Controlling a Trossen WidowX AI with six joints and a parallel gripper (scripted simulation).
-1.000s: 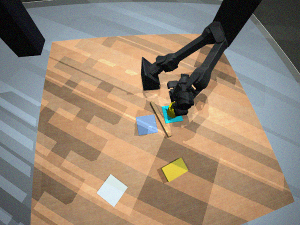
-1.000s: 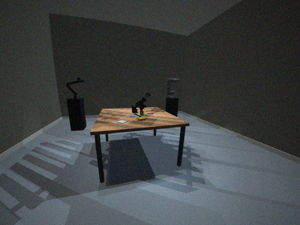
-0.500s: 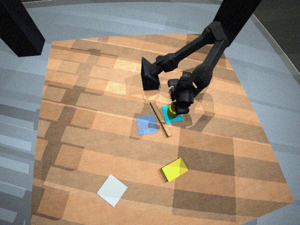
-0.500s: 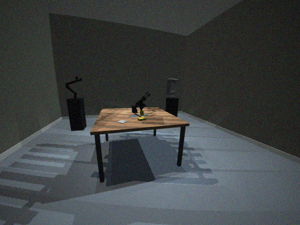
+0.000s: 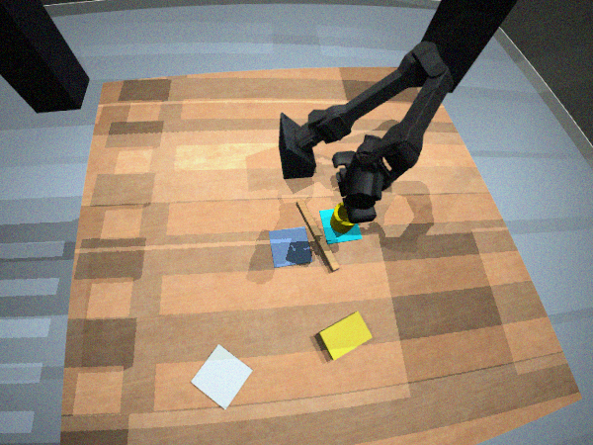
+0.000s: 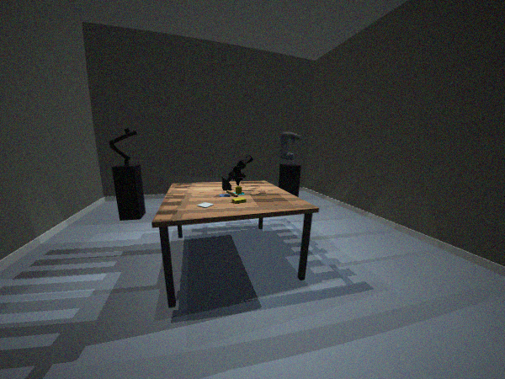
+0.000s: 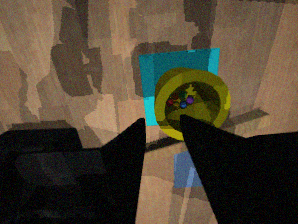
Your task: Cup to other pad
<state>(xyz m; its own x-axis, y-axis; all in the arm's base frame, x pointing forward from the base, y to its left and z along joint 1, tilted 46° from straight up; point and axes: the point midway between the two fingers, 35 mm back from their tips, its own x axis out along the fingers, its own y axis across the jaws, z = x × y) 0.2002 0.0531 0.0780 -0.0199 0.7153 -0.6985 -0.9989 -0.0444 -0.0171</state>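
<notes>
The yellow cup is 5 cm below my gripper tip and 2 cm ahead of it. Also, from my gripper tip: yellow block 33 cm ahead, 7 cm below, 5 cm to the right; then thin wooden bar 8 cm below, 7 cm to the right, 6 cm ahead; then blue pad 15 cm to the right, 9 cm below, 8 cm ahead.
</notes>
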